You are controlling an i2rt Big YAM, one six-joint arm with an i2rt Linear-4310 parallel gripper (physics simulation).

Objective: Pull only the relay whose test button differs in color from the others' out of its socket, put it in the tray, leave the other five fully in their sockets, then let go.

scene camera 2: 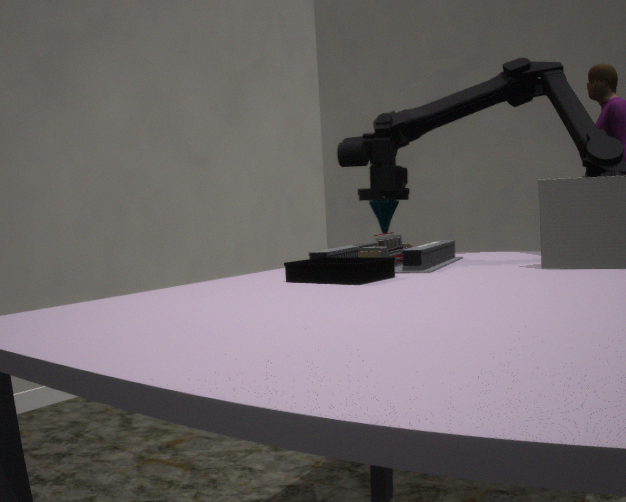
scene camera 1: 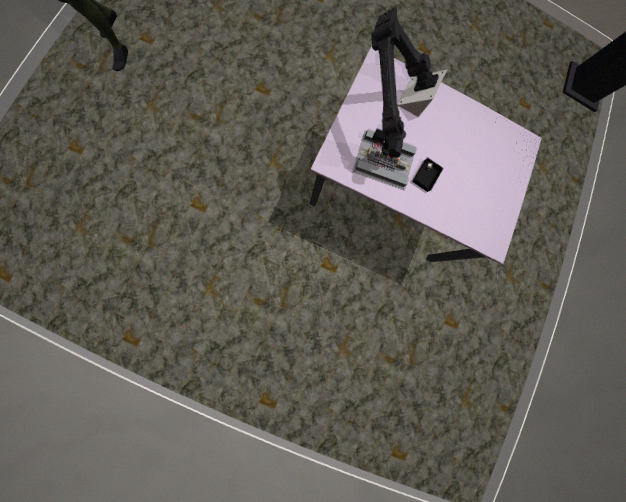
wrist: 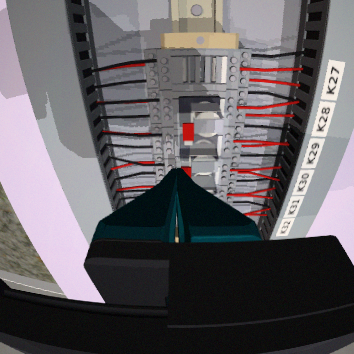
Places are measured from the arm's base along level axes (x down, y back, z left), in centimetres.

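Pixels of known places: gripper, fingertip midpoint: (scene camera 2: 384, 233) (scene camera 1: 383, 155) (wrist: 176, 176); arm's base at its link origin: (scene camera 2: 612, 212) (scene camera 1: 426, 84).
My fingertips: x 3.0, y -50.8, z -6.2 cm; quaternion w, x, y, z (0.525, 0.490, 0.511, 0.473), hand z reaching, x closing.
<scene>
Ahead of a thing's pixels: the offset from my fingertips to its top centre. "pt": to the spot under its first point. Level surfaces: height alone.
The relay panel (scene camera 1: 381, 173) (scene camera 2: 428, 254) stands on the table. In the wrist view, a relay with a red test button @[dx +0.0, dy +1.2, dz -3.1 cm] (wrist: 188, 131) sits in the row, and another red button @[dx +0.0, dy +0.5, dz -0.2 cm] (wrist: 186, 171) shows at the fingertips. The slot at the K27 end @[pt dx +3.7, dy +1.3, dz -5.9 cm] (wrist: 205, 69) shows bare grey bars and no relay. Relays farther down the row are hidden by the fingers. My gripper (scene camera 2: 385, 231) (wrist: 176, 176) is shut and empty, pointing down with its tips at or just above the relay tops; contact cannot be told. The black tray @[dx +3.4, dy +4.4, dz +28.7 cm] (scene camera 1: 425, 181) (scene camera 2: 339, 271) holds a small pale object @[dx +4.5, dy +9.8, dz +28.0 cm] (scene camera 1: 430, 165), too small to identify.
Slotted wire ducts @[dx +2.6, dy -7.9, dz +3.7 cm] (wrist: 82, 60) @[pt dx +4.3, dy +8.4, dz -8.7 cm] (wrist: 311, 45) flank the relay row, with red and black wires between. A tan end block @[dx +2.9, dy +0.7, dz -7.7 cm] (wrist: 200, 40) closes the row. The arm's pale base block (scene camera 2: 582, 224) stands on the table @[dx +6.9 cm] (scene camera 1: 470, 183). A person (scene camera 1: 119, 54) (scene camera 2: 613, 117) stands beyond the table.
</scene>
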